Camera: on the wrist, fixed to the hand. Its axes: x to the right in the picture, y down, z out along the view.
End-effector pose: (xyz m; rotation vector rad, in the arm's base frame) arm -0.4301 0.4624 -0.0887 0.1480 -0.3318 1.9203
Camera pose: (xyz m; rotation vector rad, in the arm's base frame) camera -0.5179 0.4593 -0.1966 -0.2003 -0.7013 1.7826
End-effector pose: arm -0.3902 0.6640 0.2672 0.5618 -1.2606 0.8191
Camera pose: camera -0.4110 0.7987 0.2393 0.1888 -1.3269 0.5121
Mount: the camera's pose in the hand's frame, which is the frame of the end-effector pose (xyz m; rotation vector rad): 0.0014 0.0997 -0.0970 -0.4440 0.0613 -0.0188
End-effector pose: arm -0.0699 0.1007 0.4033 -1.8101 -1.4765 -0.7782
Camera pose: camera 0.0248 0.0102 0.4502 -2.0689 -1.3570 -1.2365
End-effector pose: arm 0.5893 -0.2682 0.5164 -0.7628 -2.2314 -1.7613
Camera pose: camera 0.6234 -0.3442 0.6278 -0.7523 -1.8309 -2.2905
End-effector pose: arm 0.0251 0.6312 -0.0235 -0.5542 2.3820 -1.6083
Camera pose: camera -0.0316 0.7456 -0.0787 -0.6093 2.8017 -1.1114
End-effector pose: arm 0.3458 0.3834 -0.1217 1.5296 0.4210 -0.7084
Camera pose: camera 0.4291 0.4689 -0.0503 1.1302 0.5962 -0.5389
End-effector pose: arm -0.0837 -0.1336 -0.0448 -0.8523 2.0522 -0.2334
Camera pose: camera -0.2089 -0.0741 -0.0331 -1.1417 2.1903 0.1984
